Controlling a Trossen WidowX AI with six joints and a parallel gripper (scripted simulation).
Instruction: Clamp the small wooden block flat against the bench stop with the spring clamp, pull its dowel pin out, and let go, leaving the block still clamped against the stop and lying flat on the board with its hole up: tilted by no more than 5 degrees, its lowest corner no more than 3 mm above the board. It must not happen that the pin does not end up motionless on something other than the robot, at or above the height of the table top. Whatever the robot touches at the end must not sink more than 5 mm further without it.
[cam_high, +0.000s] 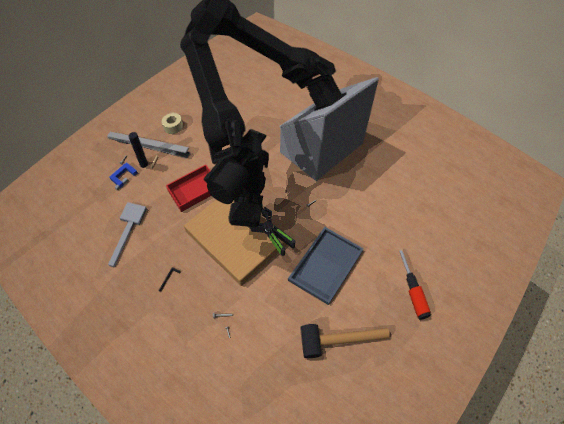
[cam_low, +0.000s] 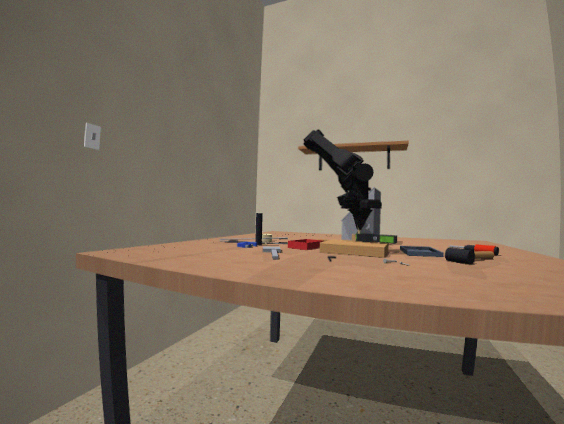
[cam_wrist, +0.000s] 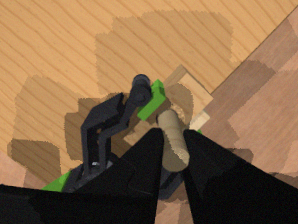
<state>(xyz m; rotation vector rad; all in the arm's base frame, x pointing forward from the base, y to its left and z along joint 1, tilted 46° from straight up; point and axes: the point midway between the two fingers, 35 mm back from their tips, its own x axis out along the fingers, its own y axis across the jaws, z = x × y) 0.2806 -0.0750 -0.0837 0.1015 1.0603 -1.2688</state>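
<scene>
Now: the dowel pin 4 cm below my hand. Also, from my hand: small wooden block 7 cm below; wooden board 9 cm below, 6 cm ahead; bench stop 7 cm below, 1 cm behind.
</scene>
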